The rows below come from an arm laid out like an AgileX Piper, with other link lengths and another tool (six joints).
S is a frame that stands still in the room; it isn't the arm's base.
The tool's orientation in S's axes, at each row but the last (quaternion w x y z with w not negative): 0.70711, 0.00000, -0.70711, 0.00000; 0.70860, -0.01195, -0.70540, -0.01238; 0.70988, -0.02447, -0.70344, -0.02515; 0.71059, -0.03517, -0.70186, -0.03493
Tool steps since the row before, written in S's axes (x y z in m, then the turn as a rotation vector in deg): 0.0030, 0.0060, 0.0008, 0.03, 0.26, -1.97; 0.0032, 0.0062, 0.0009, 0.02, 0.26, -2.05; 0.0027, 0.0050, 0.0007, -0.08, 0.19, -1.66; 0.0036, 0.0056, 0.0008, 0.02, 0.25, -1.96
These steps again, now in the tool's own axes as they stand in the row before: 0.0008, 0.0060, -0.0030, -1.97, 0.26, -0.03; 0.0009, 0.0063, -0.0030, -2.05, 0.26, -0.02; 0.0007, 0.0052, -0.0023, -1.66, 0.18, 0.08; 0.0008, 0.0059, -0.0030, -1.96, 0.25, -0.02
